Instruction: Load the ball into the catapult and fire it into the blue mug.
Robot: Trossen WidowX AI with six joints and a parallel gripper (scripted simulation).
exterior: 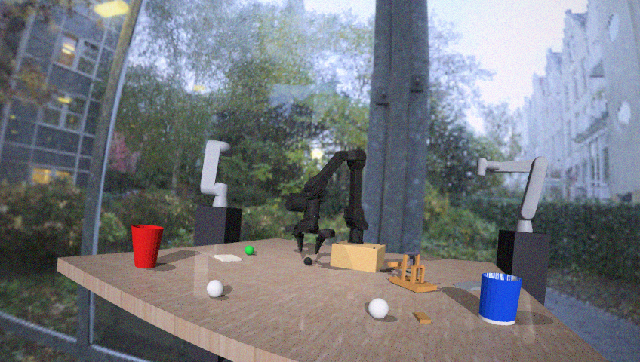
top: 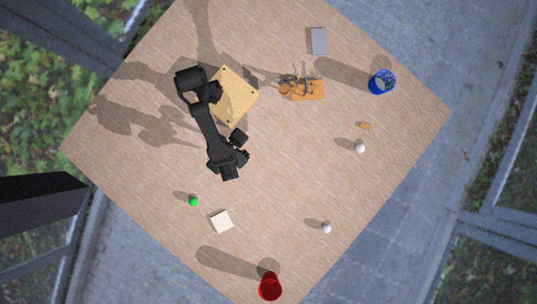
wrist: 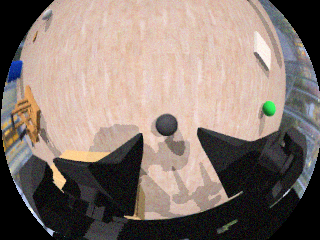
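Now: the black ball 3 cm below my gripper tip. Round my gripper tip: green ball 26 cm to the right, 4 cm behind, 3 cm below; red cup 41 cm to the right, 40 cm ahead, 2 cm below; beige block 29 cm to the right, 10 cm ahead, 4 cm below.
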